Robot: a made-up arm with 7 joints.
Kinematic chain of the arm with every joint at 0, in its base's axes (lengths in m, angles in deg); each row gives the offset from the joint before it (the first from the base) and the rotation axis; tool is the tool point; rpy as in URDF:
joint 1: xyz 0 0 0.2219 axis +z
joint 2: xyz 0 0 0 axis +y
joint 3: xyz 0 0 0.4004 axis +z
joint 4: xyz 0.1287 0 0 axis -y
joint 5: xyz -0.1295 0 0.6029 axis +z
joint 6: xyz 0 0 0 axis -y
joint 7: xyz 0.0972 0 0 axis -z
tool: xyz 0 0 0 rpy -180 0 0
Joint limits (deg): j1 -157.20..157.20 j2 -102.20..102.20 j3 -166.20..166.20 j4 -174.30..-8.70 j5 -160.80..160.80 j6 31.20..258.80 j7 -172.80..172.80
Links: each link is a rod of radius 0.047 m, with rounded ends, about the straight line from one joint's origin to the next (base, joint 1, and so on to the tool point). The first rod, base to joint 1, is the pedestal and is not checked.
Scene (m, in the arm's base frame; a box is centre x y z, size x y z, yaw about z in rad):
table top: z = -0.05
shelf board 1: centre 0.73 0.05 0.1 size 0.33 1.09 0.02 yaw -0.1
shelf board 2: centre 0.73 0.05 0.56 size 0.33 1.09 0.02 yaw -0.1
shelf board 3: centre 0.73 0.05 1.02 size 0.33 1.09 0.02 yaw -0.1
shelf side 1: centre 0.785 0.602 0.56 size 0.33 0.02 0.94 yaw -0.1
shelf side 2: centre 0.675 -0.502 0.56 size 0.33 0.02 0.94 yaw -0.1
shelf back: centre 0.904 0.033 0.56 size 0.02 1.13 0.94 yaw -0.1
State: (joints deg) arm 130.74 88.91 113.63 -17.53 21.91 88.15 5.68
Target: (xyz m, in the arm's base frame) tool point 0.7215 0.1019 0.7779
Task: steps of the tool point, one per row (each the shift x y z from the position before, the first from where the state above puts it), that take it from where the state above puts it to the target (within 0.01 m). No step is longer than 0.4 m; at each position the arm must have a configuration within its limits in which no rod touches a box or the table.
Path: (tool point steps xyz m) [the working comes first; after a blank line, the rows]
Joints at the target: 17.82 -9.74 -9.57 -93.73 10.80 51.83 5.68
Straight joint move there: touches shelf side 1.

1: 0.1167 0.0507 0.2463
2: 0.1358 -0.0107 0.2158
3: 0.1316 -0.0662 0.1782
4: 0.1103 -0.1095 0.1380
5: 0.0778 -0.1401 0.0987
6: 0.0393 -0.1588 0.0609
7: 0.0569 0.1868 -0.0654
8: 0.2057 0.1390 -0.0857
9: 0.2950 -0.0031 -0.1000
10: 0.2755 -0.1796 -0.1131
11: 0.1491 -0.3127 -0.1275

